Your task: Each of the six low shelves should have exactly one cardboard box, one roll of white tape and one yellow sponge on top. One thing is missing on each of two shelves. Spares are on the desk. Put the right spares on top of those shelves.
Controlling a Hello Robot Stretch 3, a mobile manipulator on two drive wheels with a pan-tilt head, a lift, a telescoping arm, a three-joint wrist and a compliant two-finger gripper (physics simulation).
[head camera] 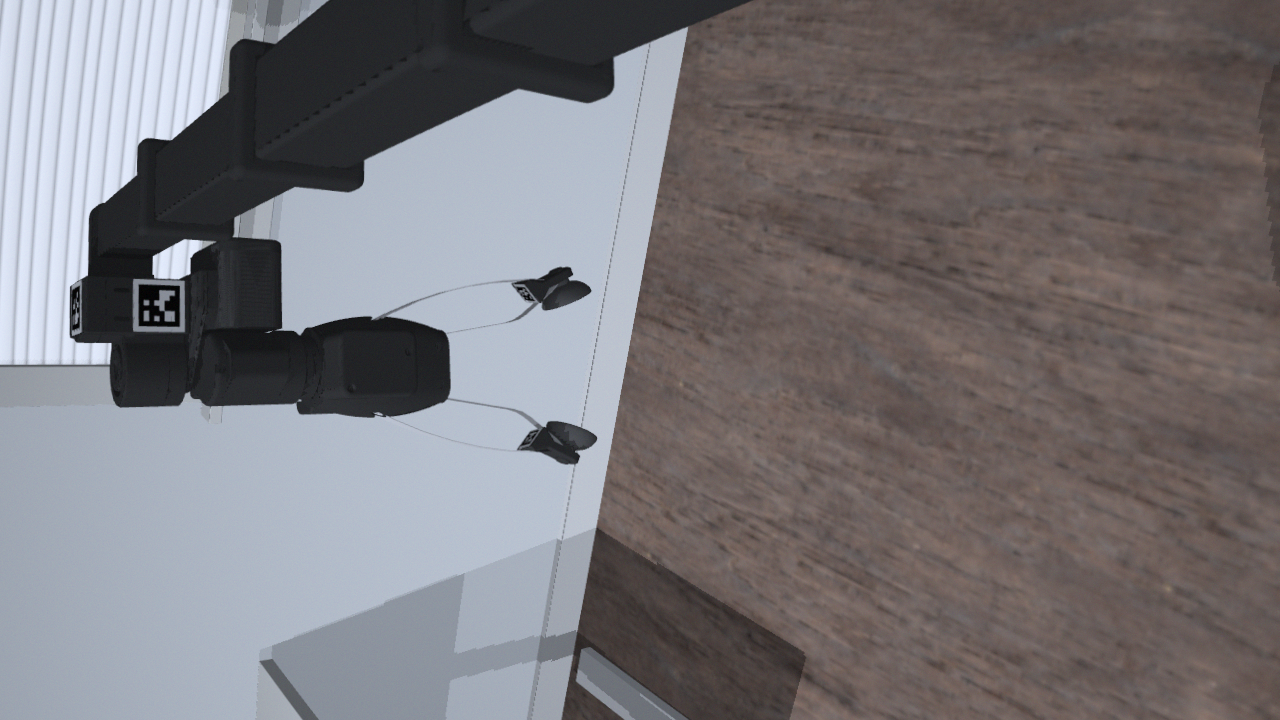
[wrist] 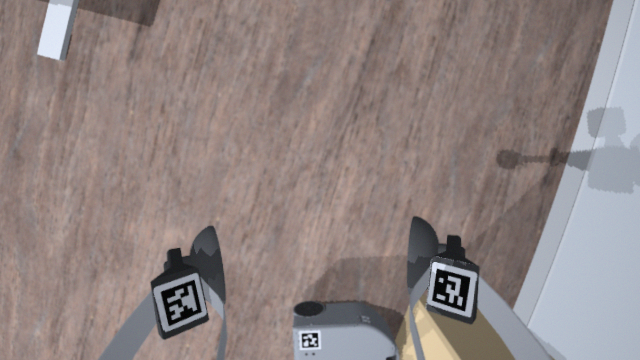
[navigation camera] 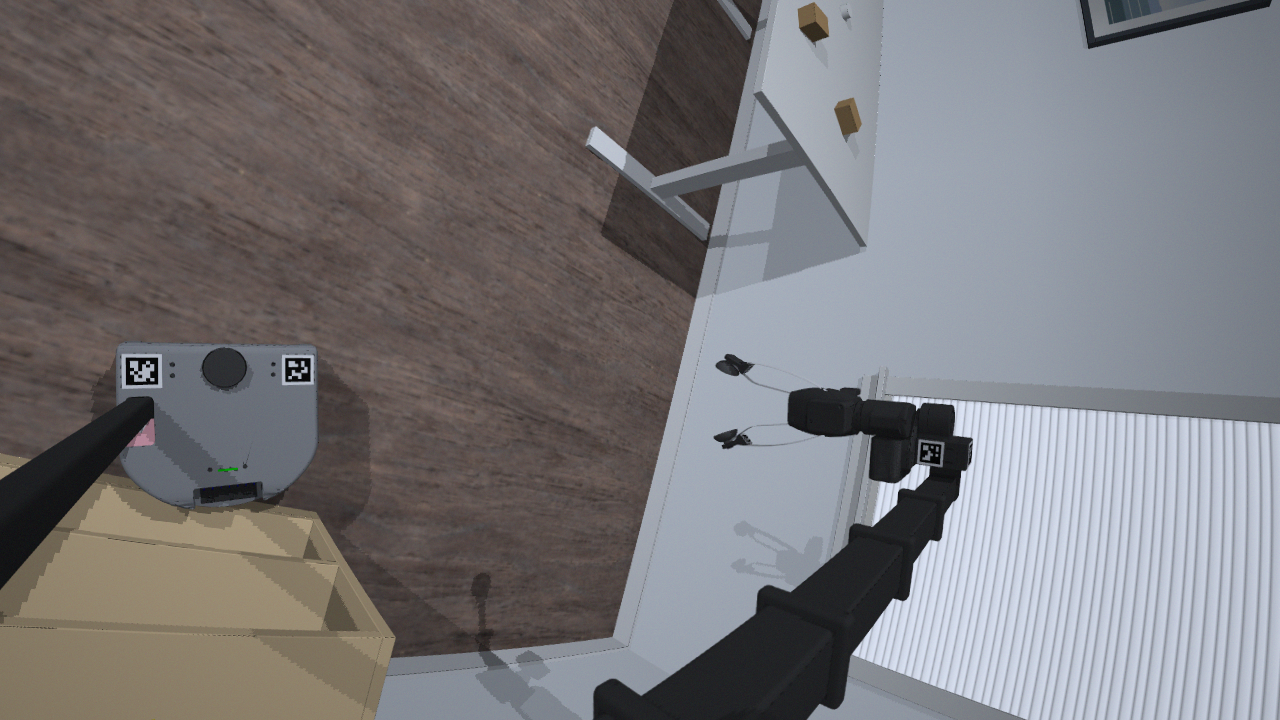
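Note:
My gripper (head camera: 572, 365) (navigation camera: 729, 402) (wrist: 315, 248) is open and empty, its fingers wide apart. It hangs high, beside the wall and well away from the desk. The white desk (navigation camera: 805, 89) shows in part at the upper right of the navigation view. On it are a cardboard box (navigation camera: 813, 21), a second cardboard box (navigation camera: 847, 116) nearer the desk's end, and a small white item (navigation camera: 845, 12), which looks like a tape roll. A light wooden shelf unit (navigation camera: 179, 671) (wrist: 450, 340) shows in part at the lower left of the navigation view. No sponge shows.
My base (navigation camera: 232, 438) (wrist: 345, 330) stands close beside the shelf unit. The extended arm (head camera: 313, 116) (navigation camera: 742, 662) reaches along the wall by the window blind (head camera: 98, 134) (navigation camera: 1074, 573). A desk foot (head camera: 626, 685) (navigation camera: 617, 161) (wrist: 56, 30) rests on the floor.

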